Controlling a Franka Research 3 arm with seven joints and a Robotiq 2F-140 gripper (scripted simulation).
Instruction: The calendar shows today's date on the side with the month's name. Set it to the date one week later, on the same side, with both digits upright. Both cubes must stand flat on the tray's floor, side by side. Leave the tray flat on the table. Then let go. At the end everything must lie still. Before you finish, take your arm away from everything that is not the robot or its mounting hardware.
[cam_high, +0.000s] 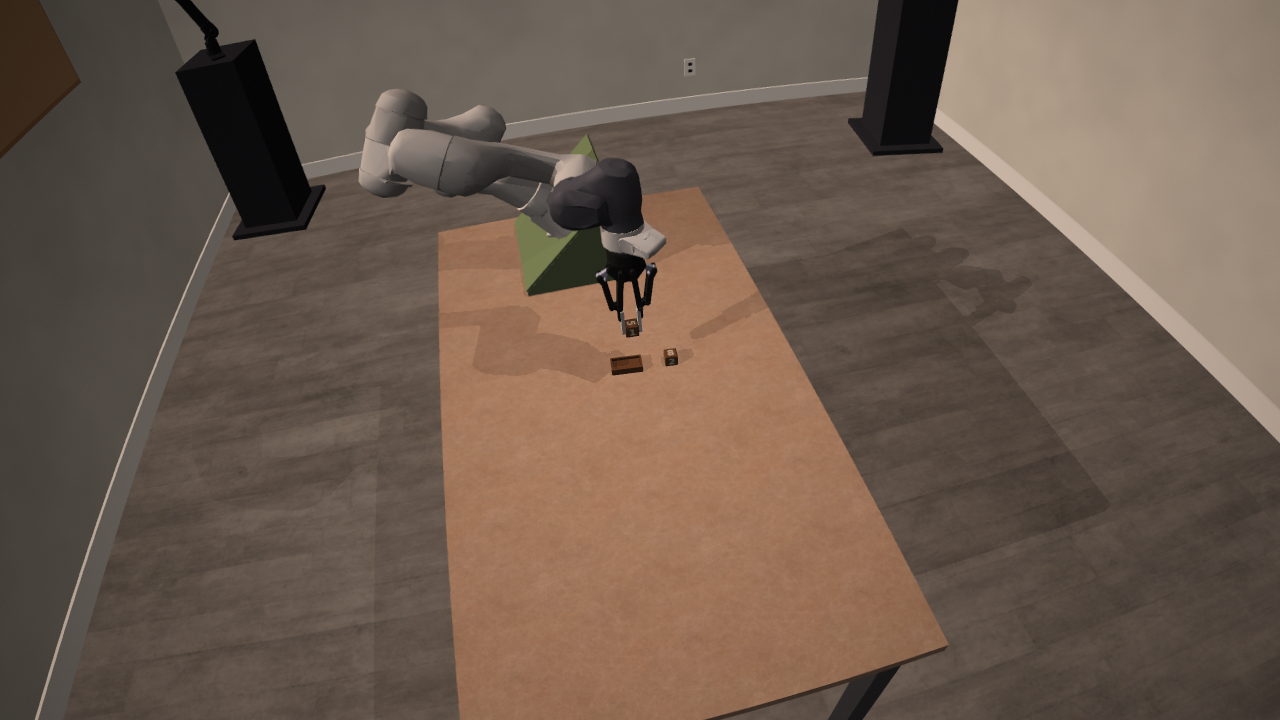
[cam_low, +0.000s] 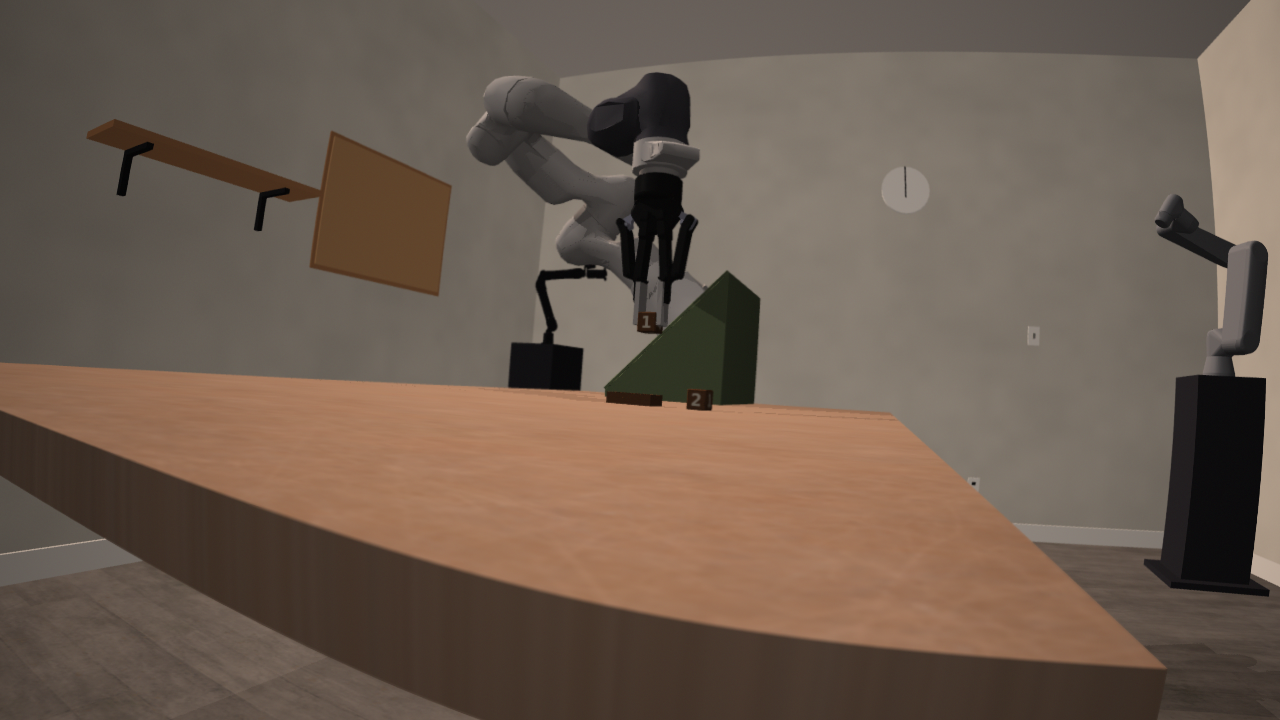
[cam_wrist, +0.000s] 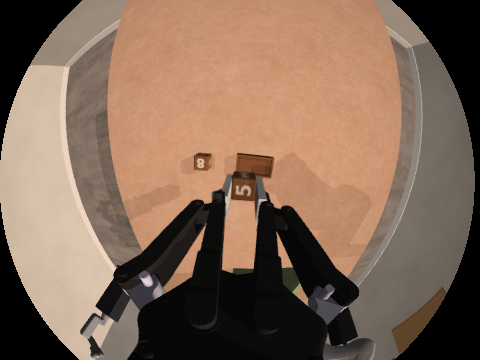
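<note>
Right now my hand is 20 mm to the left of the brown calendar tray and 140 mm above it.
</note>
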